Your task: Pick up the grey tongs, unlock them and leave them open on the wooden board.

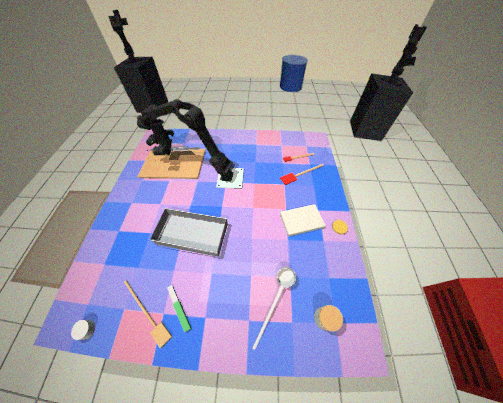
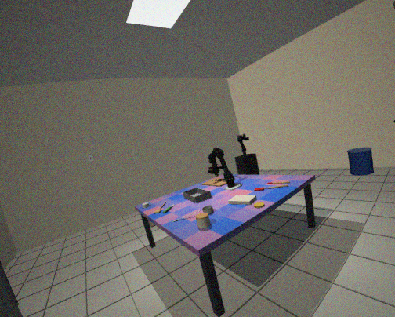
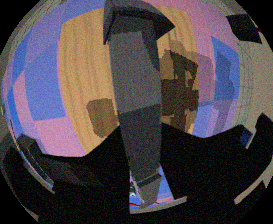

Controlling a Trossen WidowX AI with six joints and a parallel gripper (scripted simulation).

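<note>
The wooden board is 7 cm below my gripper tip. Also, from my gripper tip: roasting tin 42 cm ahead, 28 cm to the left, 5 cm below; cream block 78 cm to the left, 27 cm ahead, 6 cm below; green-and-white tool 72 cm ahead, 32 cm to the left, 7 cm below.
</note>
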